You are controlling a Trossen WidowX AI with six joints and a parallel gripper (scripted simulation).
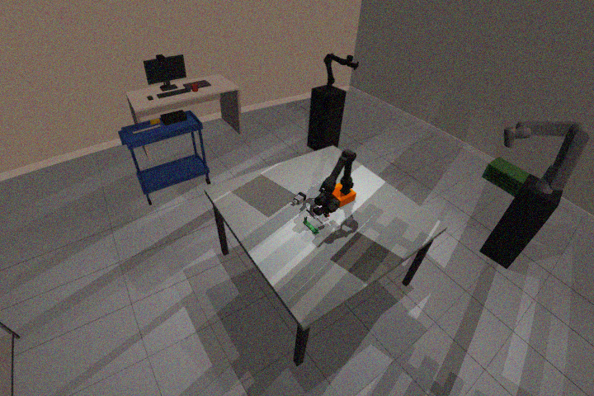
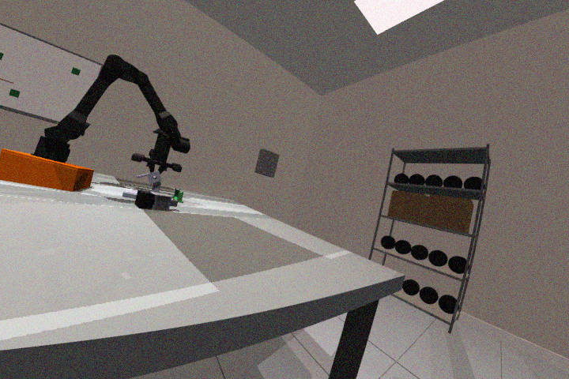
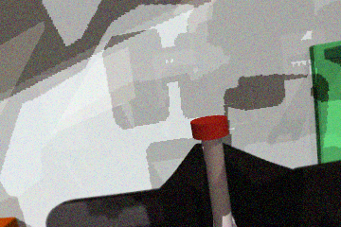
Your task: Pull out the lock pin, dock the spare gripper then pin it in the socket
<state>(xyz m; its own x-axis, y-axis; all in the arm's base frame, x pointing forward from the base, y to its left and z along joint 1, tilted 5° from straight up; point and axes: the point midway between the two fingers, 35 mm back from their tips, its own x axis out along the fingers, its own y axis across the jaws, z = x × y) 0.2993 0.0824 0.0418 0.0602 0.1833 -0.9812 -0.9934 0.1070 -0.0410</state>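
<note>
My gripper tip is now 110 mm short of the green bracket, 30 mm to the left of it and 30 mm above it. The rest, counted from my gripper tip: spare gripper 10 mm behind, 280 mm to the right, 30 mm below; grey mount 30 mm behind, 130 mm to the right.
</note>
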